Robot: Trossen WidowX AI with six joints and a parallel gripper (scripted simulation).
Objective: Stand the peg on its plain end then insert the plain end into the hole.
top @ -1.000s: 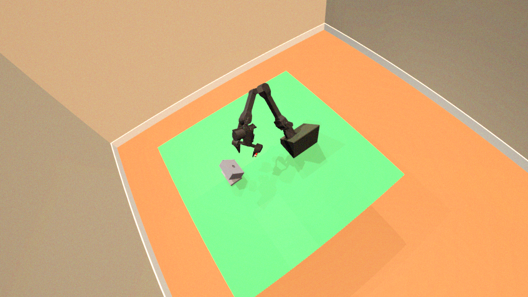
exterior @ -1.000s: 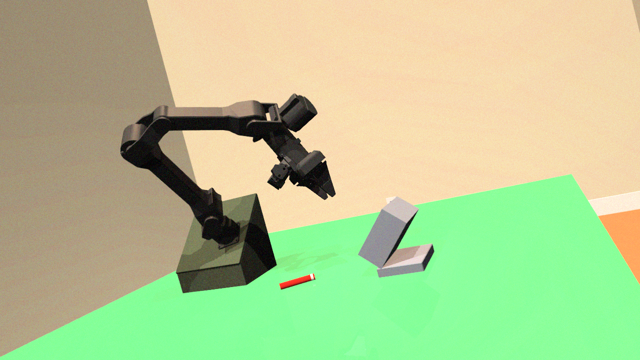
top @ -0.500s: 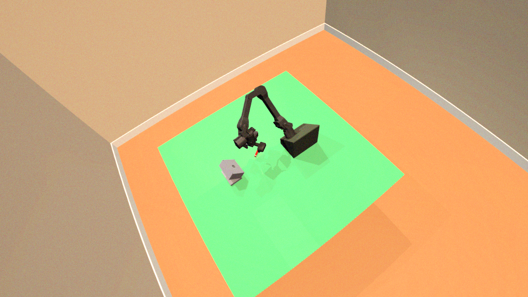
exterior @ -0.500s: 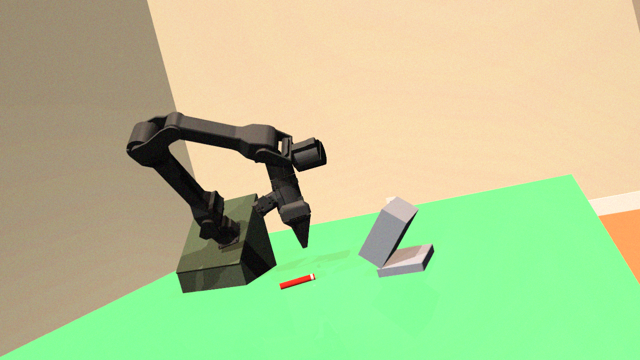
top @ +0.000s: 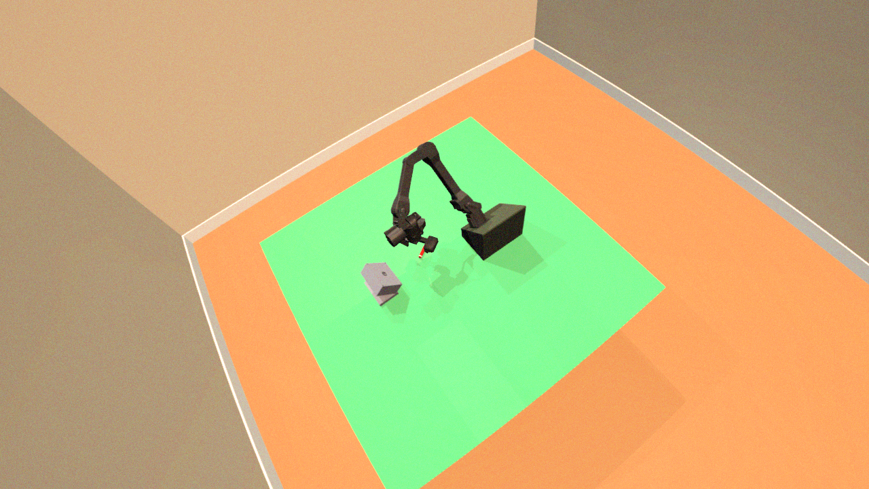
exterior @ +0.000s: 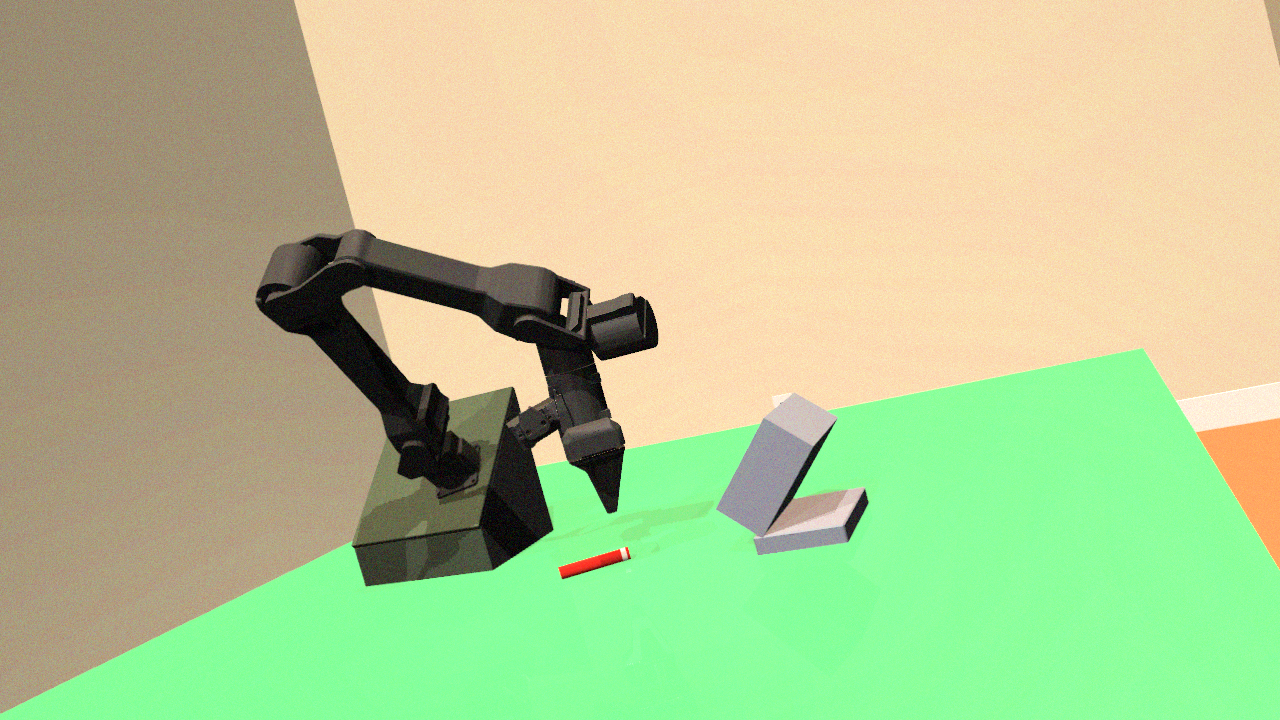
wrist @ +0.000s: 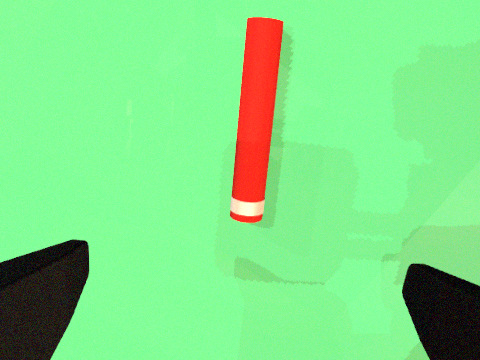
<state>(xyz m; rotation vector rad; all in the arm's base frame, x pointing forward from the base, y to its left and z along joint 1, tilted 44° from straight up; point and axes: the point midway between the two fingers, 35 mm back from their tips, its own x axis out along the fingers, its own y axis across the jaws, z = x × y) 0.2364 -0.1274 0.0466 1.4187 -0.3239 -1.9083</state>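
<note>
Right now my gripper tip is 1 cm past the red peg and 6 cm above it. From my gripper tip the other things lie so: grey sloped panel (20 cm ahead, 1 cm above); flat grey foot (22 cm ahead, 6 cm below).
</note>
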